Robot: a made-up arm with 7 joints. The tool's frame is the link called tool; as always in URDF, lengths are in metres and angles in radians. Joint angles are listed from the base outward.
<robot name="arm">
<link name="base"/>
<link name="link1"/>
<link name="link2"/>
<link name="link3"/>
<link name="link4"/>
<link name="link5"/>
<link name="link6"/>
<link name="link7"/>
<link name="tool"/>
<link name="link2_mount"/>
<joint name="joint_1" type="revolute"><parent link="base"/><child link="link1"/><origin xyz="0 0 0.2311" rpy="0 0 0"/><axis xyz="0 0 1"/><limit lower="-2.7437" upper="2.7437"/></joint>
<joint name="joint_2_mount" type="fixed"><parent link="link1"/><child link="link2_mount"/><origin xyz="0 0 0" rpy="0 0 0"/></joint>
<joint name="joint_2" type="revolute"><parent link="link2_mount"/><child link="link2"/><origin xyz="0 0 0" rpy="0 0 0"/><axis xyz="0 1 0"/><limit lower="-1.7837" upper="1.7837"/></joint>
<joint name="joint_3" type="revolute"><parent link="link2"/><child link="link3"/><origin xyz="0 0 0.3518" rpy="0 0 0"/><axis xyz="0 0 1"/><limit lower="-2.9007" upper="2.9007"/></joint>
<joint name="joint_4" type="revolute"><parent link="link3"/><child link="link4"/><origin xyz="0.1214 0 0" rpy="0 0 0"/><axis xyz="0 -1 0"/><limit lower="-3.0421" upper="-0.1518"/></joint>
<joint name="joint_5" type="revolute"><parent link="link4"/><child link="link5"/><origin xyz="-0.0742 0 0.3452" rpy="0 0 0"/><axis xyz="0 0 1"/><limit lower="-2.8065" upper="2.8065"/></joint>
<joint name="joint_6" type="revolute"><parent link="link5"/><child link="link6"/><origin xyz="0 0 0" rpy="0 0 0"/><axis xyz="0 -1 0"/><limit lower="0.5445" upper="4.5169"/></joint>
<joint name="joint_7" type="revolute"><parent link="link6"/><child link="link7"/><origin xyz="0.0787 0 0" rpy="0 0 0"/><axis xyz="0 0 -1"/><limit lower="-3.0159" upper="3.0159"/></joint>
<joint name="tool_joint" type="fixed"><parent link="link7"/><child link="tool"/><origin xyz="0 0 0" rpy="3.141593 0 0"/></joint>
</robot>
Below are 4 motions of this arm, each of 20 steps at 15 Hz.
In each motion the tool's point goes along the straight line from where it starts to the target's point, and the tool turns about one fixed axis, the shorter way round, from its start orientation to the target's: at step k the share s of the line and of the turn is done. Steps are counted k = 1, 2, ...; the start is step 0. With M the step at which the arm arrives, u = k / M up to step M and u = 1 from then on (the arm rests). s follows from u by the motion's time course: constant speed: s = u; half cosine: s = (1 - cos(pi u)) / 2; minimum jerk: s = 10 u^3 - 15 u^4 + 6 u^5.
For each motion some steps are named. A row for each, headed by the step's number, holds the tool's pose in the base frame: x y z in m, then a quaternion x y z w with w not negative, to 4 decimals.
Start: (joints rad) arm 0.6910 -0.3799 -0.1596 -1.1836 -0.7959 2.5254 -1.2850
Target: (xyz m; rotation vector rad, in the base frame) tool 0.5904 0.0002 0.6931 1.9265 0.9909 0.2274
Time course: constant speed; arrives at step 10
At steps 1, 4, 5, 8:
1: 0.1995 0.0878 0.9337 0.4134 0.4952 0.4818 0.5931
4: 0.3298 0.0586 0.8535 0.5583 0.4813 0.3635 0.5696
5: 0.3733 0.0489 0.8267 0.6024 0.4729 0.3209 0.5572
8: 0.5035 0.0197 0.7466 0.7197 0.4363 0.1863 0.5070

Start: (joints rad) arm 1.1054 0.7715 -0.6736 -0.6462 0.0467 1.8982 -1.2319
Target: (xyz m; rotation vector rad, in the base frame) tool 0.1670 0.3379 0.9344 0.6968 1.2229 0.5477
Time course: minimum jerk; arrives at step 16
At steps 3, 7, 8, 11, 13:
3: 0.4577 0.5201 0.6224 0.5168 0.7728 0.2171 0.2976
7: 0.3553 0.4559 0.7323 0.4602 0.7182 0.2358 0.4656
8: 0.3198 0.4337 0.7704 0.4367 0.6934 0.2404 0.5202
11: 0.2220 0.3724 0.8754 0.3629 0.6104 0.2478 0.6590
13: 0.1819 0.3472 0.9184 0.3292 0.5706 0.2486 0.7101

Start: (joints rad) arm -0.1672 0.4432 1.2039 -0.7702 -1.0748 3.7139 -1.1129
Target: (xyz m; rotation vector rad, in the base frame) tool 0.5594 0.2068 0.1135 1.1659 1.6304 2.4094
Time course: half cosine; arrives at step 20
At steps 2, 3, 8, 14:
2: 0.3536 0.2049 0.7788 -0.0256 0.2914 0.8800 0.3742
3: 0.3600 0.2050 0.7583 -0.0127 0.3005 0.8814 0.3642
8: 0.4214 0.2056 0.5599 0.1117 0.3834 0.8788 0.2612
14: 0.5159 0.2064 0.2541 0.2947 0.4856 0.8184 0.0870

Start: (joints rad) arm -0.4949 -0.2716 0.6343 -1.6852 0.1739 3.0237 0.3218
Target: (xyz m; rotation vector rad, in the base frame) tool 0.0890 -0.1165 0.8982 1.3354 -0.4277 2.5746
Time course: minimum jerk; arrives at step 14
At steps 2, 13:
2: 0.3595 0.1151 0.7866 -0.7037 0.0712 -0.6888 0.1592
13: 0.0899 -0.1157 0.8978 0.4540 -0.1449 0.8730 0.1039

